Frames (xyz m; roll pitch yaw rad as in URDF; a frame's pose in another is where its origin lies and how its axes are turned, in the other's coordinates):
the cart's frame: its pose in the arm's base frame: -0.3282 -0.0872 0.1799 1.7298 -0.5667 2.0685
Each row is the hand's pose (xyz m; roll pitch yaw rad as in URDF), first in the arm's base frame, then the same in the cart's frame.
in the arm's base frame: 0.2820 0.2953 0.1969 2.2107 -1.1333 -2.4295
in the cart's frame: 0.0469 0.1042 0.7112 2.3619 0.5674 1.0628
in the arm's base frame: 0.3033 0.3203 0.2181 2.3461 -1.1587 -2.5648
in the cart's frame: 0.0682 0.1205 0.7397 2.3382 0.5461 0.9952
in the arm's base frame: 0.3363 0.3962 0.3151 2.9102 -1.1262 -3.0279
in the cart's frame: 0.1633 0.1846 0.7955 2.3653 0.5243 0.7714
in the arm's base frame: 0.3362 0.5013 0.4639 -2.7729 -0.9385 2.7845
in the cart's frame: 0.3211 0.2675 0.8329 2.3949 0.4700 0.4331
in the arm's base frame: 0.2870 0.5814 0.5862 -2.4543 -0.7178 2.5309
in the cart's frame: 0.4660 0.3189 0.8196 2.4078 0.3708 0.1479
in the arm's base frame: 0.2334 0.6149 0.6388 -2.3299 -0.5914 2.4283
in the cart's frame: 0.5406 0.3286 0.7866 2.4229 0.3016 0.0066
